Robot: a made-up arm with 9 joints.
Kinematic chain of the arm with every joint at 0, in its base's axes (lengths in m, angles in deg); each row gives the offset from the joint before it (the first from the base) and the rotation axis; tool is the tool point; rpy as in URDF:
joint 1: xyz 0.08 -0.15 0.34 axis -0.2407 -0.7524 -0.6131
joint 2: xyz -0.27 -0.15 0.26 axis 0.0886 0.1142 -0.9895
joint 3: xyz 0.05 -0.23 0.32 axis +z
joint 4: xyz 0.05 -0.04 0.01 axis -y
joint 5: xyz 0 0.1 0.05 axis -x
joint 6: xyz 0 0 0.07 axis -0.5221 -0.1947 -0.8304
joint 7: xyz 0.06 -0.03 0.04 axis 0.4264 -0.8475 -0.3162
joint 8: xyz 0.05 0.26 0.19 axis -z
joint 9: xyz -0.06 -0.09 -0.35 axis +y
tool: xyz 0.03 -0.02 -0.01 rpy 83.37 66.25 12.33
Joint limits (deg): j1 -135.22..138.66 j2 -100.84..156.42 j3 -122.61..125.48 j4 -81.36..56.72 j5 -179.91..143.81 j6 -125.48..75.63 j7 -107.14..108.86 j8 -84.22..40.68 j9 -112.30..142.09
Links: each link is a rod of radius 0.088 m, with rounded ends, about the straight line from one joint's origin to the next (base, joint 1, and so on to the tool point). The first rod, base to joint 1, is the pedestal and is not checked.
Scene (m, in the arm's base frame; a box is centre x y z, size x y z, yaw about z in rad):
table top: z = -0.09
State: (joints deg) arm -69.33 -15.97 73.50 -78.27 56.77 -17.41 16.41 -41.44 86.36
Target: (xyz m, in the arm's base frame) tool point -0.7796 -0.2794 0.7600
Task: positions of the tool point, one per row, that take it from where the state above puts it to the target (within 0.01 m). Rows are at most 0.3 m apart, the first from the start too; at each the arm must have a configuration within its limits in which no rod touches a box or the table.
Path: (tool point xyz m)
1: 0.3559 -0.6776 0.6901
2: 0.1905 -0.7243 0.7882
3: -0.0058 -0.7292 0.8624
4: -0.2197 -0.6864 0.9021
5: -0.4334 -0.5942 0.8997
6: -0.6267 -0.4557 0.8517
7: -0.7796 -0.2795 0.7600

